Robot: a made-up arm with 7 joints.
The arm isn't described. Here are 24 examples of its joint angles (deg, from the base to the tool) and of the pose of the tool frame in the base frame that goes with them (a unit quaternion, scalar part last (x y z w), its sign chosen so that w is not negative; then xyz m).
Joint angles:
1: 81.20 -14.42 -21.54 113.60 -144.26 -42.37 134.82
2: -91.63 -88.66 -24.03 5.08 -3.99 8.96 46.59
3: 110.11 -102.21 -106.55 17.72 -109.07 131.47 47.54
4: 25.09 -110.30 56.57 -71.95 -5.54 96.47 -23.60
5: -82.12 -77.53 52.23 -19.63 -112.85 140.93 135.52
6: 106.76 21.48 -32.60 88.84 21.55 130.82 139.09
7: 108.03 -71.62 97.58 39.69 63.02 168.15 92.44
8: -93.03 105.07 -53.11 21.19 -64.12 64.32 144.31
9: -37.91 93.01 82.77 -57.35 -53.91 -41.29 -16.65
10: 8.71 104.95 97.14 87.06 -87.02 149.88 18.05
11: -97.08 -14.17 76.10 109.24 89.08 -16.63 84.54
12: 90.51 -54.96 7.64 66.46 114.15 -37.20 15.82
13: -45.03 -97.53 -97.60 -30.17 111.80 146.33 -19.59
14: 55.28 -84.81 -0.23 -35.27 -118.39 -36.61 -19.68
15: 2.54 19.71 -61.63 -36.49 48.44 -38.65 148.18
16: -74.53 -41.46 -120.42 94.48 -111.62 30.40 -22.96
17: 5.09 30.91 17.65 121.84 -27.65 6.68 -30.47
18: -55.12 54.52 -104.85 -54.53 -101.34 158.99 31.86
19: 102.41 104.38 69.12 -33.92 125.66 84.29 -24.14
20: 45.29 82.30 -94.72 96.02 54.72 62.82 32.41
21: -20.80 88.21 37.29 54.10 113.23 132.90 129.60
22: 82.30 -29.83 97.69 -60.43 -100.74 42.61 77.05
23: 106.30 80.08 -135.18 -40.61 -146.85 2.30 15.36
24: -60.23 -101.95 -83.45 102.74 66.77 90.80 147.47
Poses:
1: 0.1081 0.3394 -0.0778 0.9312 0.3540 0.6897 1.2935
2: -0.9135 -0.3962 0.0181 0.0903 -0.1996 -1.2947 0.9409
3: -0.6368 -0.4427 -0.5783 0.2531 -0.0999 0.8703 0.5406
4: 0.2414 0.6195 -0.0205 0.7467 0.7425 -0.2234 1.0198
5: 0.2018 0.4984 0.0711 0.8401 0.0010 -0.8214 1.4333
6: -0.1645 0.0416 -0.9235 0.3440 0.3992 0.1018 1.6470
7: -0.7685 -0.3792 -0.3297 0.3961 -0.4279 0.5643 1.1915
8: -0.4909 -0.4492 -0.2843 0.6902 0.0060 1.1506 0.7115
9: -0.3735 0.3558 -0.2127 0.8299 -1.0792 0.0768 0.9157
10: -0.6282 -0.6504 -0.3744 0.2053 -0.6735 0.1198 0.5276
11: -0.3580 -0.2006 -0.6734 0.6149 0.5713 -0.1348 1.1630
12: 0.3136 -0.0465 -0.2332 0.9193 -0.2595 0.9693 0.9362
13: 0.1230 0.5765 -0.2278 0.7750 0.6162 -0.6901 0.8296
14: 0.1943 0.8005 -0.5661 0.0317 0.6236 0.6830 1.5085
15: 0.4650 0.2557 0.7083 0.4655 -0.4516 0.0556 2.0121
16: -0.2391 0.0564 -0.2827 0.9272 -0.6901 -0.4307 1.5462
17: 0.3952 -0.8211 0.3521 0.2135 0.3659 0.1027 1.4565
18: -0.0783 0.0526 0.7047 0.7032 -0.1207 0.3954 1.4717
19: 0.2739 0.9077 -0.0705 0.3099 0.4394 -1.0088 0.6152
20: 0.4220 -0.0087 0.8552 0.3007 0.1116 -0.9311 0.7962
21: 0.2346 0.1018 -0.8585 0.4445 -0.5448 0.3937 1.2803
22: -0.2826 -0.6119 -0.7386 0.0151 0.7299 0.1353 1.6682
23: -0.8200 -0.1464 0.4378 0.3385 0.1029 -0.9944 1.5260
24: 0.5389 -0.3433 -0.2548 0.7258 -0.3316 -0.6890 0.9377
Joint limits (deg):
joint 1: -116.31..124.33
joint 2: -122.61..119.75
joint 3: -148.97..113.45
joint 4: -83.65..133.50
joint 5: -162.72..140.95
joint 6: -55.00..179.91
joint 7: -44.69..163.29
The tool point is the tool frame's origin. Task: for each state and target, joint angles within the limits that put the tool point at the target. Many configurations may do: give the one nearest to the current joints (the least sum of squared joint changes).
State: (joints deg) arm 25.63 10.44 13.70 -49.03 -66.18 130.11 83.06
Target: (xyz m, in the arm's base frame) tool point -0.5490 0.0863 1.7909
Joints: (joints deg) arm -0.28 12.78 3.55 -19.03 -78.07 99.06 81.63
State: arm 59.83 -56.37 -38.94 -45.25 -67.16 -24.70 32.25
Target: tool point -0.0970 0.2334 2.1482
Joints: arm 94.17 -21.42 -45.93 -12.32 -74.09 -1.43 35.61
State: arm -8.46 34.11 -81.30 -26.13 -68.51 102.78 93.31
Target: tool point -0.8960 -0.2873 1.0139
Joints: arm 34.56 77.25 -58.77 -24.91 -54.56 108.26 95.54
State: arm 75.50 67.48 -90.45 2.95 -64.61 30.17 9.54
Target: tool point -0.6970 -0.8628 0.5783
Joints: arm 68.76 106.90 -75.77 -29.15 -58.92 35.96 9.54
